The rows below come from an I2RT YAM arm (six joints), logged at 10 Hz.
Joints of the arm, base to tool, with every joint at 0 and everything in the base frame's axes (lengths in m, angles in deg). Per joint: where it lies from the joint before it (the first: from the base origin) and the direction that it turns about. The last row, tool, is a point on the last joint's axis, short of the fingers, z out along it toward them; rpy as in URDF.
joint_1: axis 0 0 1 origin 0 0 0.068
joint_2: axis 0 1 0 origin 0.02 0.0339 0.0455
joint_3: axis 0 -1 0 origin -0.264 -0.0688 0
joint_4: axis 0 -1 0 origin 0.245 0.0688 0.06
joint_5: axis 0 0 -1 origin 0.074 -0.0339 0.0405
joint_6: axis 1 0 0 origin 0.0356 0 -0.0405
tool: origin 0 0 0 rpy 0 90 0
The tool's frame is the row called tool.
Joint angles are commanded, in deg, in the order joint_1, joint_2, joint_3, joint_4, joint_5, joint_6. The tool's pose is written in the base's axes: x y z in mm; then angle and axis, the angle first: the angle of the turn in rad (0 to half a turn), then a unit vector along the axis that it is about. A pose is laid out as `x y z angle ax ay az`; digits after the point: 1 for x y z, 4 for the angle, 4 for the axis.
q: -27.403 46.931 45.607 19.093 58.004 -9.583
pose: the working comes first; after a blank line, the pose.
Where each joint sits with the arm in this pose, in the base's axes (m; each line is computed from the numbers above, not from the rounded line before):
joint_1: 0.0000 0.0000 0.0680
joint_2: 0.0334 0.0209 0.1135
joint_3: -0.1584 0.0428 0.3064
joint_4: 0.0920 -0.0095 0.3607
joint_5: 0.1280 -0.0663 0.4218
joint_6: 0.1410 -0.1071 0.3890
the tool: 0.1410 -0.1071 0.3890

141.0 -107.1 389.0 1.9056 0.5727 0.5504 -0.6075
